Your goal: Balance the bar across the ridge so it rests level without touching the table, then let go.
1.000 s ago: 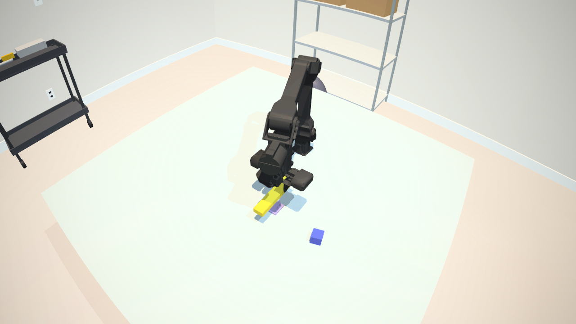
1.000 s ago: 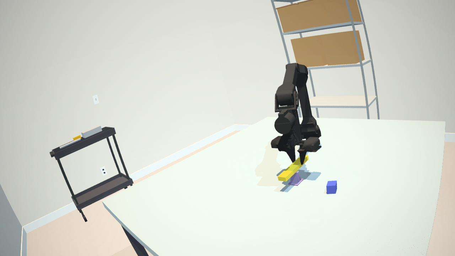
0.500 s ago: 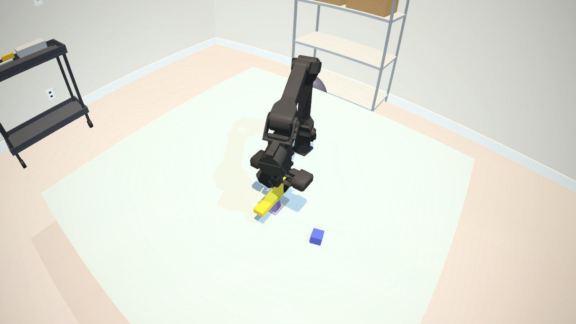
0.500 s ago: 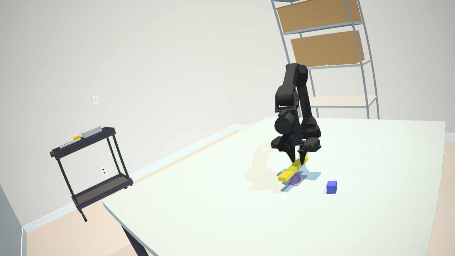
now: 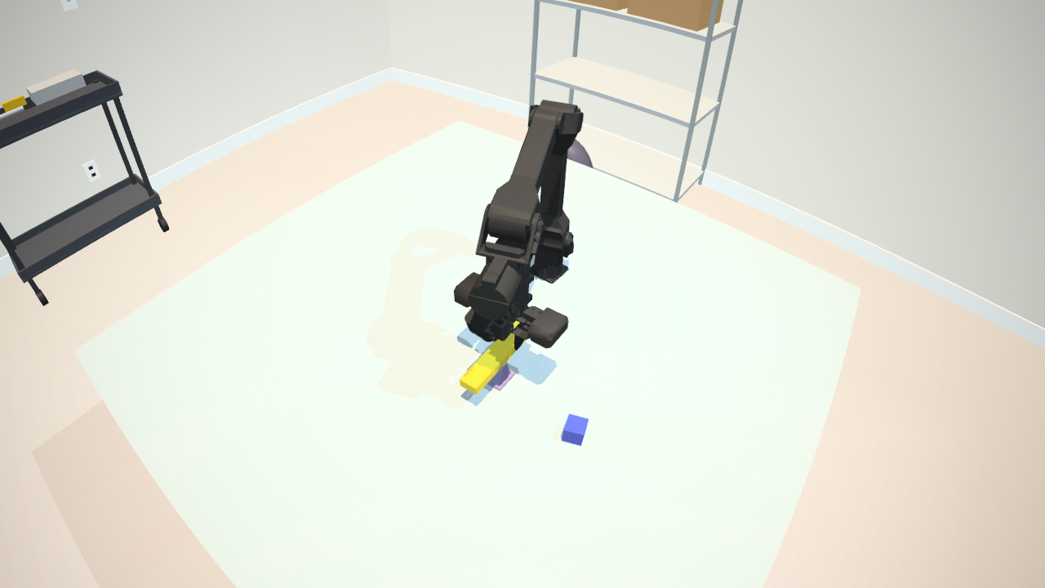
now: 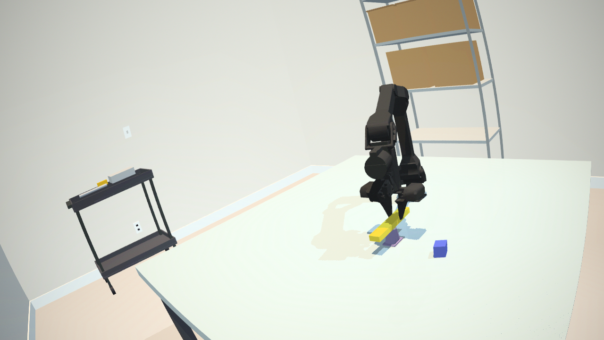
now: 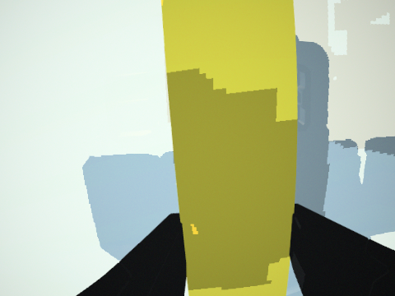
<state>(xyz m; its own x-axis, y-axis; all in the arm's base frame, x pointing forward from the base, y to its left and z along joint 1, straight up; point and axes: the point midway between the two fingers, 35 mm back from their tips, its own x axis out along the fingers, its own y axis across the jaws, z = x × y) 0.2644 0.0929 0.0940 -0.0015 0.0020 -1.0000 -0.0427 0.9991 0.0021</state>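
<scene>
Right now the yellow bar is 3 cm ahead of my gripper tip. Also, from my gripper tip: blue cube (5 cm ahead, 17 cm to the left, 4 cm below).
</scene>
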